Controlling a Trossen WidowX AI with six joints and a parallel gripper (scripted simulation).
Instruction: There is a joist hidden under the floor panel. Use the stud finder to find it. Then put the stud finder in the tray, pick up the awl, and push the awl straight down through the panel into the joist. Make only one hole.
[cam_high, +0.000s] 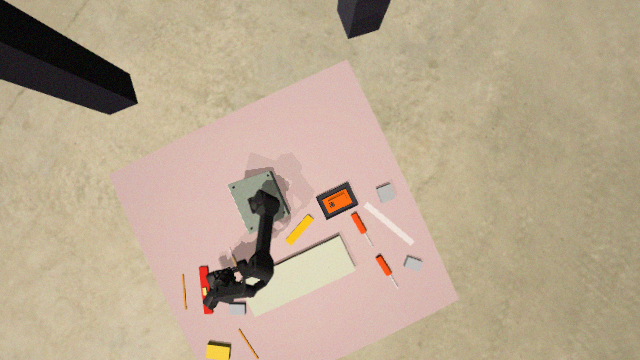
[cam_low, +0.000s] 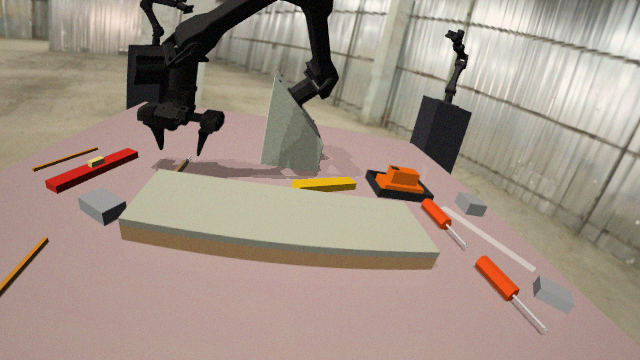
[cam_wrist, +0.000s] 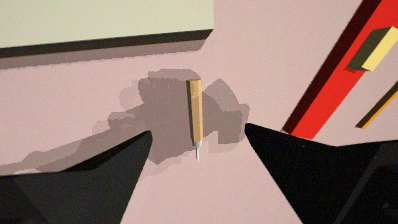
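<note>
My gripper tip is now 30 mm past the awl and 40 mm above it. Round my gripper tip: red level: 70 mm ahead, 180 mm to the right, 30 mm below; then yellow ruler: 60 mm behind, 340 mm to the left, 40 mm below; then yellow block: 380 mm ahead, 230 mm to the right, 30 mm below.
</note>
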